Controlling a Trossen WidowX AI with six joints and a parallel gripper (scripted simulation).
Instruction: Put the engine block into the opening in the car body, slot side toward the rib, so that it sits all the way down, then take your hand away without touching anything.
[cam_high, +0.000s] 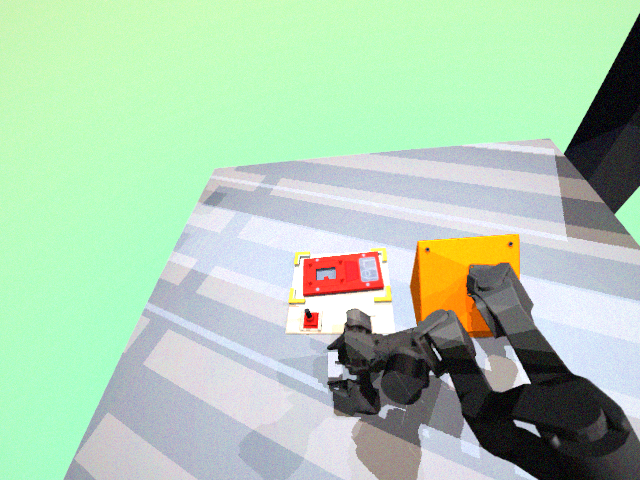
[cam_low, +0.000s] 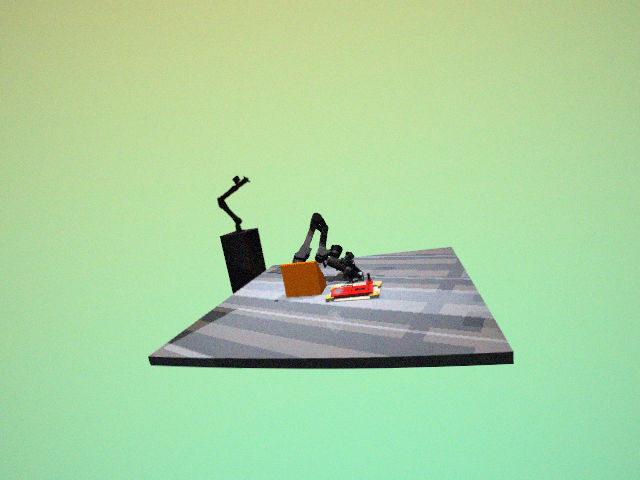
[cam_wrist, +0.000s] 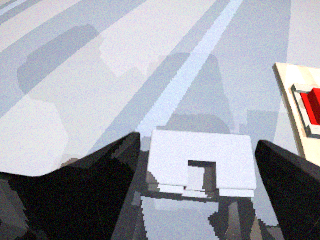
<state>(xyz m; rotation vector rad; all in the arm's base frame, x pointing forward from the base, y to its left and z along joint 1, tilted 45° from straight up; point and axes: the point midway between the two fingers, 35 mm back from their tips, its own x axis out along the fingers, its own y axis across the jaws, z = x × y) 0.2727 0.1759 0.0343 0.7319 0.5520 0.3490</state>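
My gripper tip is 1 cm past the grey engine block.
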